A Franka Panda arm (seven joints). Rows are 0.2 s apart.
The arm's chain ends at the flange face. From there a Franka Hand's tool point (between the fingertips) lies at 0.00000 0.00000 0.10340 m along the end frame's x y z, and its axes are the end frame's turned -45 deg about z.
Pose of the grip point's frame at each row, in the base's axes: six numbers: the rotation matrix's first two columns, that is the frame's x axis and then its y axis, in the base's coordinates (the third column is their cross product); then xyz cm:
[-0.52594 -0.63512 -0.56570 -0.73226 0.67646 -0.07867 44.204 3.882 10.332]
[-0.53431 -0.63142 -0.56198 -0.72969 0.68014 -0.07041 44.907 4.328 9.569]
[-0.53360 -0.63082 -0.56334 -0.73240 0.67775 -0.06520 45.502 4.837 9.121]
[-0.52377 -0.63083 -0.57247 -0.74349 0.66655 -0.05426 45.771 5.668 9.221]
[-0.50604 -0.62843 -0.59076 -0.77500 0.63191 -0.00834 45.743 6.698 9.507]
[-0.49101 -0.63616 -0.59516 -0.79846 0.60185 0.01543 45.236 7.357 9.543]
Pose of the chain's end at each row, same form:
[-0.88968 0.02923 -0.45564 -0.14589 0.92743 0.34438 39.731 0.027 18.820]
[-0.89378 0.03445 -0.44717 -0.13815 0.92741 0.34759 40.495 0.477 18.091]
[-0.89520 0.03318 -0.44444 -0.14057 0.92530 0.35224 41.129 0.931 17.638]
[-0.89609 0.02526 -0.44317 -0.15537 0.91739 0.36643 41.472 1.561 17.681]
[-0.90583 0.00246 -0.42363 -0.19018 0.89119 0.41183 41.829 2.008 17.849]
[-0.91179 -0.02426 -0.40993 -0.21740 0.87541 0.43175 41.634 2.365 17.851]

